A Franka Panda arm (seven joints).
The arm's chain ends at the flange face. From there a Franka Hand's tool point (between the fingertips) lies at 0.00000 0.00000 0.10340 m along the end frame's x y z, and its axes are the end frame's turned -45 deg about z.
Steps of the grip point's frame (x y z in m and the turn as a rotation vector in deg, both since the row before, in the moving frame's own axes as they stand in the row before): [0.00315, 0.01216, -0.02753, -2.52, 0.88, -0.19]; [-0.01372, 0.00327, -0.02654, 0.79, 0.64, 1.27]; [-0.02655, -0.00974, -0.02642, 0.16, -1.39, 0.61]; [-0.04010, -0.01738, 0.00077, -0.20, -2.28, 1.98]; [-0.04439, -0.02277, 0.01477, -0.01, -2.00, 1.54]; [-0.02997, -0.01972, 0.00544, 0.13, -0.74, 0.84]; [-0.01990, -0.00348, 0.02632, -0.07, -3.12, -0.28]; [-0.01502, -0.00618, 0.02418, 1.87, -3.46, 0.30]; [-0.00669, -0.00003, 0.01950, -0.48, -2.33, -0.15]
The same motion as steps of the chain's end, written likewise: [0.00649, 0.00429, -0.02742, -1.16, 2.40, -0.19]; [-0.00722, 0.01384, -0.02652, 1.01, -0.11, 1.27]; [-0.02367, 0.01033, -0.02639, -0.87, -1.10, 0.61]; [-0.03794, 0.01295, 0.00085, -1.75, -1.47, 1.98]; [-0.04492, 0.01276, 0.01483, -1.42, -1.41, 1.54]; [-0.03402, 0.00648, 0.00545, -0.43, -0.62, 0.84]; [-0.01265, 0.00753, 0.02647, -2.26, -2.16, -0.28]; [-0.00819, 0.00424, 0.02442, -1.12, -3.77, 0.30]; [-0.00240, 0.00112, 0.01959, -1.99, -1.31, -0.15]
